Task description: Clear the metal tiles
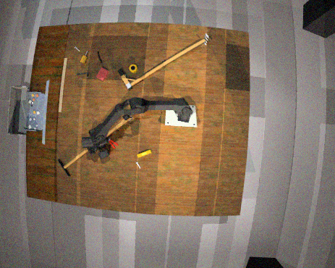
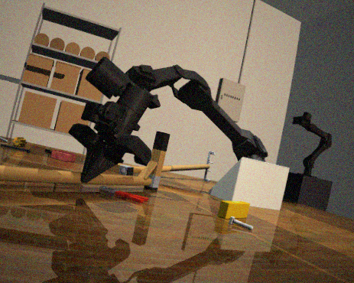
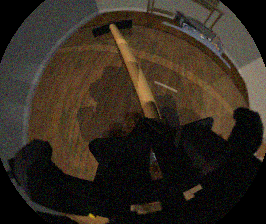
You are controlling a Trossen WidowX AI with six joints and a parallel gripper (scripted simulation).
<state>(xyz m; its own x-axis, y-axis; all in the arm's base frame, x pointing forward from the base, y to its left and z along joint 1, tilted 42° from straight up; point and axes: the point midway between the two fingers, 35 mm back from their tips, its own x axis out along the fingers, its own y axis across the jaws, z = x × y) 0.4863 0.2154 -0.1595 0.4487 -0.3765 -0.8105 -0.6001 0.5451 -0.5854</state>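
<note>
Now: the long scraper 2 cm ahead of my gripper tip and 5 cm above it. From my gripper tip the other things lie so: red block 8 cm ahead, 45 cm to the right, 1 cm below; then yellow block 30 cm behind, 2 cm to the right, 1 cm above; then red-handled tool 7 cm behind, 4 cm to the right, 1 cm below.
</note>
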